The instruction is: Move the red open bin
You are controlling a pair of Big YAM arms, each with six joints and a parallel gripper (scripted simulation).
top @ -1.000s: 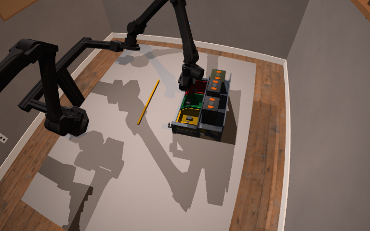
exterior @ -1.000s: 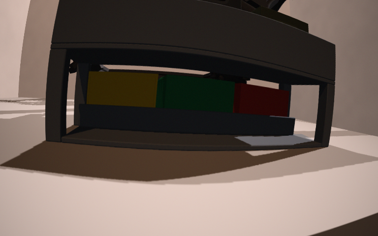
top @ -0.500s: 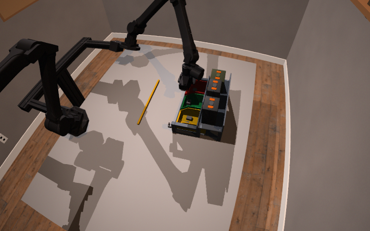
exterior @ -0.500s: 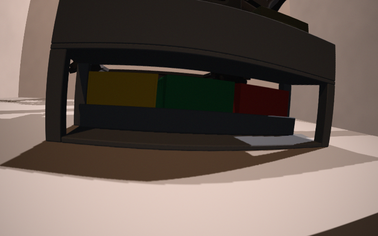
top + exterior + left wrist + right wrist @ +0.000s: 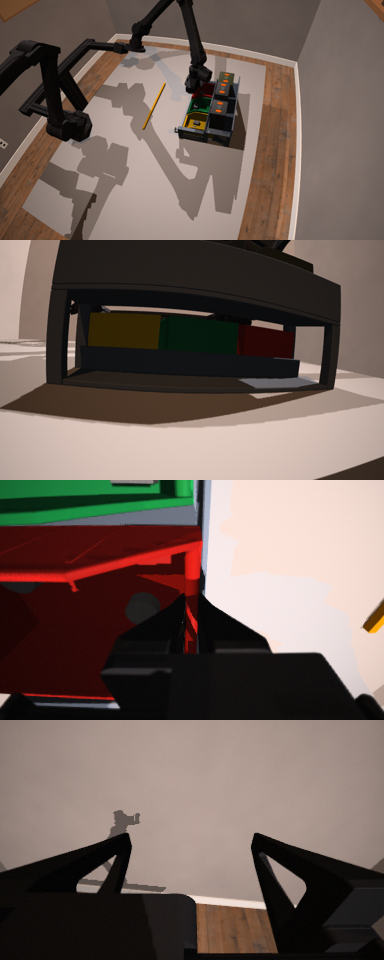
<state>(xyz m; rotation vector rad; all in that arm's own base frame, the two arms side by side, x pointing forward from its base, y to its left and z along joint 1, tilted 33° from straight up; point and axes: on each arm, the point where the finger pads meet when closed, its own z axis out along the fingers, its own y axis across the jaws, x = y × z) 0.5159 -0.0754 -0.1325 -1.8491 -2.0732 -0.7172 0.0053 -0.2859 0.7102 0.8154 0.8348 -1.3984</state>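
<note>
Now: the red open bin 8 cm ahead of my left hand and 1 cm above it. Round my left hand: grey shelf: 12 cm ahead, 11 cm to the right, 3 cm above; then green bin: 9 cm ahead, 11 cm to the right.
</note>
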